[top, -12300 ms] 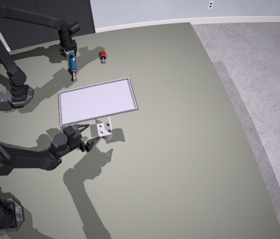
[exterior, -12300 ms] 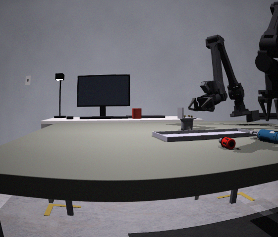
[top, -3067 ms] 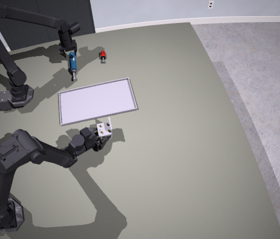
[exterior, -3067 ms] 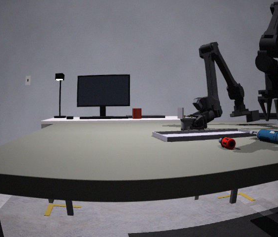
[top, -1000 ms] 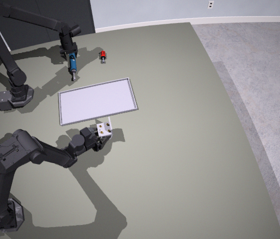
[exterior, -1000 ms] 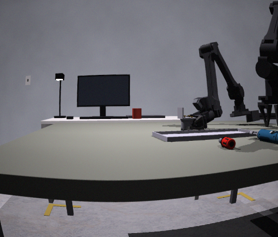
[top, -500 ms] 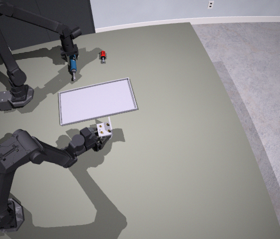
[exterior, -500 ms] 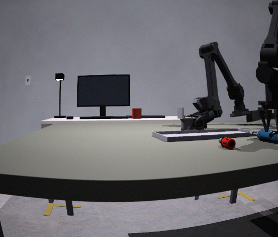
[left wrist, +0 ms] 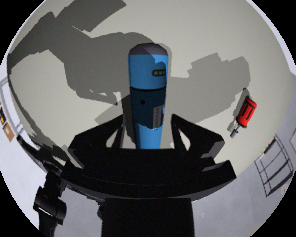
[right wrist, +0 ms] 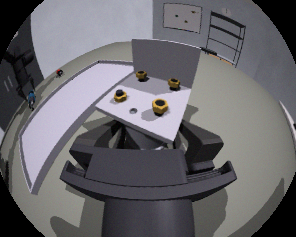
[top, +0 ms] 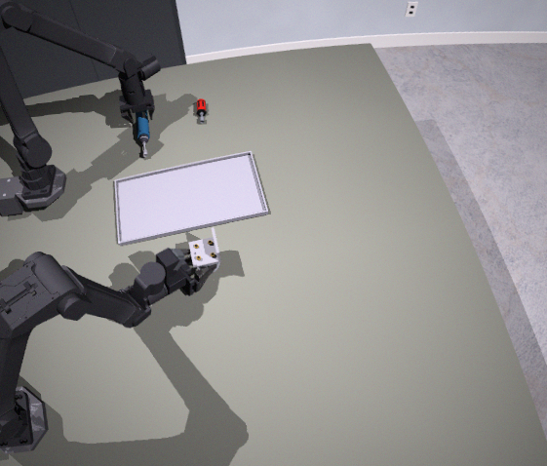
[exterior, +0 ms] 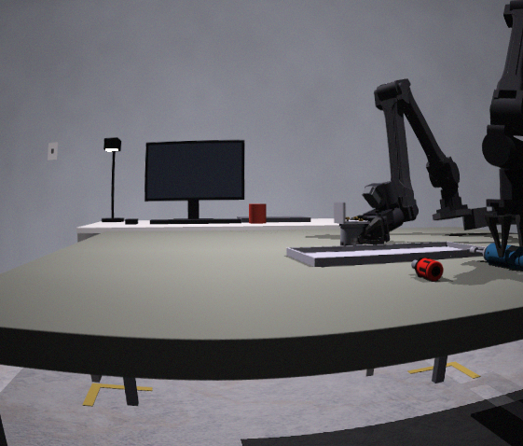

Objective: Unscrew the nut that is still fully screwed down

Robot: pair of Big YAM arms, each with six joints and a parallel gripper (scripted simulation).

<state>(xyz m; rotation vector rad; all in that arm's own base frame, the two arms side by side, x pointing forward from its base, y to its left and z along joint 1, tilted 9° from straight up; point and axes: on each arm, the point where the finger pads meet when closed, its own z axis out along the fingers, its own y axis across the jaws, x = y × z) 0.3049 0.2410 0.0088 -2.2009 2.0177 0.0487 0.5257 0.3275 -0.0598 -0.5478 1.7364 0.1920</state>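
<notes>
My right hand is 5 cm below the bracket. Round my right hand: socket tip 17 cm behind, 39 cm to the left; then short red-handled tool 1 cm ahead, 54 cm to the left, 1 cm below; then shallow white tray 5 cm behind, 21 cm to the left, 2 cm below.
</notes>
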